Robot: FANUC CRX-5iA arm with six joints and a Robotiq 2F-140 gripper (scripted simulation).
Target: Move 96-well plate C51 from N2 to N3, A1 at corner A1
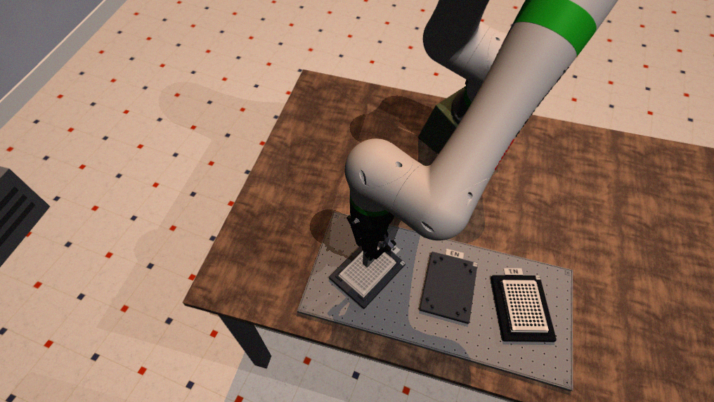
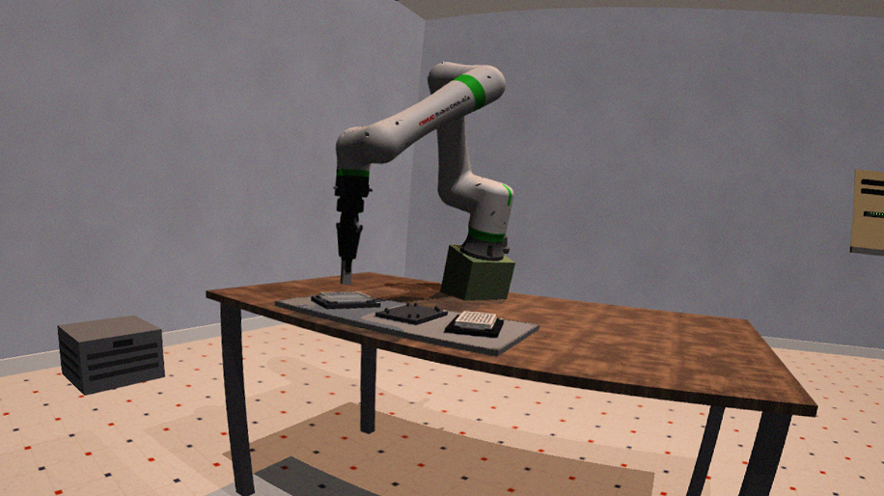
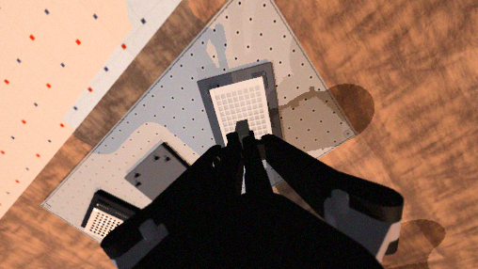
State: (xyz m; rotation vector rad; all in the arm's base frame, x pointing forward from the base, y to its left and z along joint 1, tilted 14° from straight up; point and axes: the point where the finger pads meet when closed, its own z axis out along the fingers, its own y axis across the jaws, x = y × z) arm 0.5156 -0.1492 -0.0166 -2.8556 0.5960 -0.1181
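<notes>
Right now the white 96-well plate C51 is 70 mm below my hand. Round my hand: dark plate nest N2: 80 mm below; N2 label: 90 mm behind, 40 mm to the left, 90 mm below; landing nest N3: 30 mm behind, 210 mm to the left, 80 mm below.
</notes>
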